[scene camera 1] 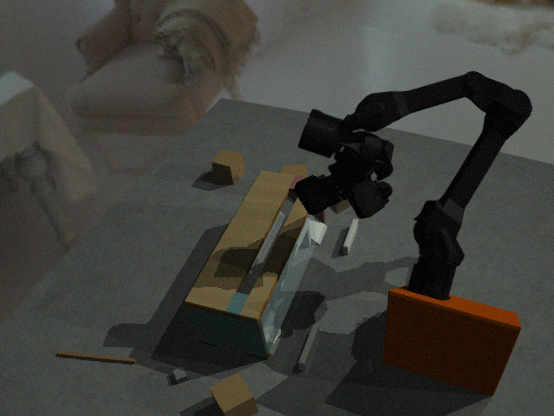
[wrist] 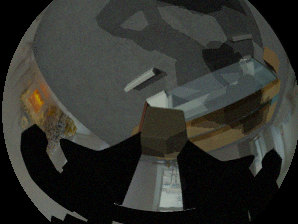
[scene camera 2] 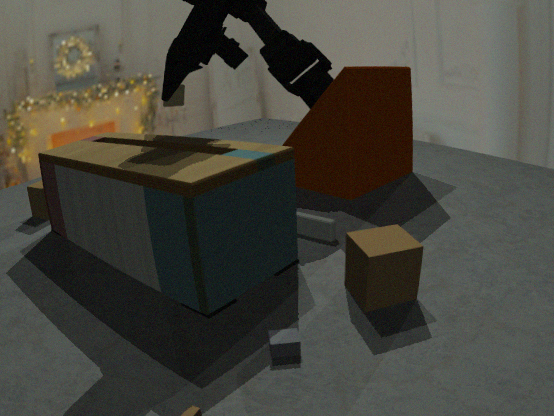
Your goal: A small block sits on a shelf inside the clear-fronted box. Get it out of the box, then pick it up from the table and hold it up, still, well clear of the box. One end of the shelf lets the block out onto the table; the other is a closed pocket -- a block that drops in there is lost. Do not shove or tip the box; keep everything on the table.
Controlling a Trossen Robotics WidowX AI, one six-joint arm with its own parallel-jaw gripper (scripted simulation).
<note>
I see my gripper, a tan block, a box and a grey piece.
My gripper also shows in the wrist view and in scene camera 2.
</note>
